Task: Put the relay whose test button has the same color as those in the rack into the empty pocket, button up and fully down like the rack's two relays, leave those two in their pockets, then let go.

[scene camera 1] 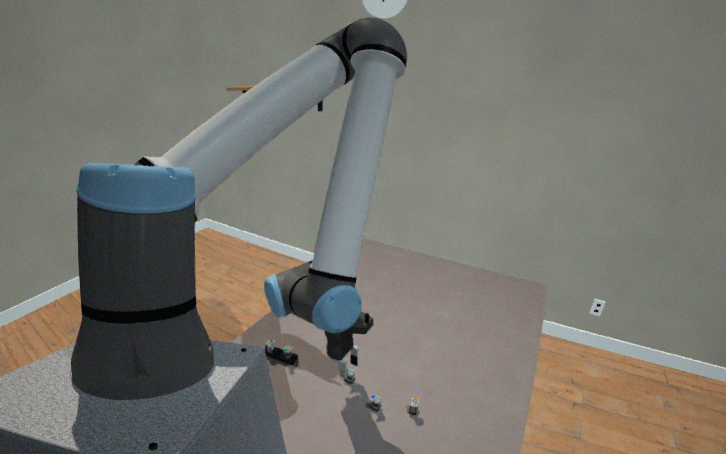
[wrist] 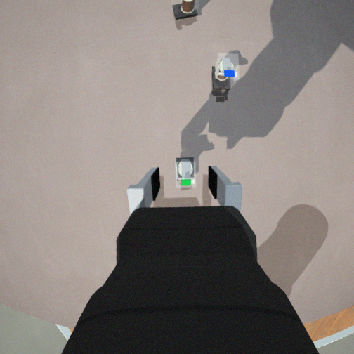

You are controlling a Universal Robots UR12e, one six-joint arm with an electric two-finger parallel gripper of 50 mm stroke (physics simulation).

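Frame: origin at the arm's base, x back, y right, z up, level; metres.
Where they show: gripper, fingertip midpoint: (scene camera 1: 349, 370); arm's base at its link origin: (scene camera 1: 146, 364).
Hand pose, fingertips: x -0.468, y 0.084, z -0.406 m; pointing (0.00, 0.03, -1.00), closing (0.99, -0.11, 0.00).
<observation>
Things, the pixels of their top centre, and the offset from my fingertips.
- relay with a green test button, top centre: (scene camera 1: 349, 370) dy +0.002, dx +0.002, dz +0.001 m
- black rack at its top centre: (scene camera 1: 279, 351) dy -0.232, dx +0.008, dz -0.020 m
- relay with a blue button, top centre: (scene camera 1: 375, 397) dy +0.105, dx +0.060, dz +0.001 m
- relay with an orange button, top centre: (scene camera 1: 414, 401) dy +0.202, dx +0.031, dz +0.001 m
A relay with a green test button (scene camera 1: 349, 376) (wrist: 185, 169) stands upright on the mat. My gripper (scene camera 1: 348, 362) (wrist: 183, 176) is open and empty, pointing down above this relay, which shows between the two fingers in the wrist view. The black rack (scene camera 1: 277, 355) lies left of the gripper in the scene view. It holds two relays with green buttons, one at its left end (scene camera 1: 270, 345) and one further right (scene camera 1: 288, 351). Its empty pocket is too small to make out. The rack does not show in the wrist view.
A relay with a blue button (scene camera 1: 375, 402) (wrist: 226, 65) and a relay with an orange button (scene camera 1: 414, 405) stand further right in the scene view. Part of the latter relay (wrist: 187, 7) shows at the wrist view's top edge. The arm's grey pedestal (scene camera 1: 230, 390) stands near the rack.
</observation>
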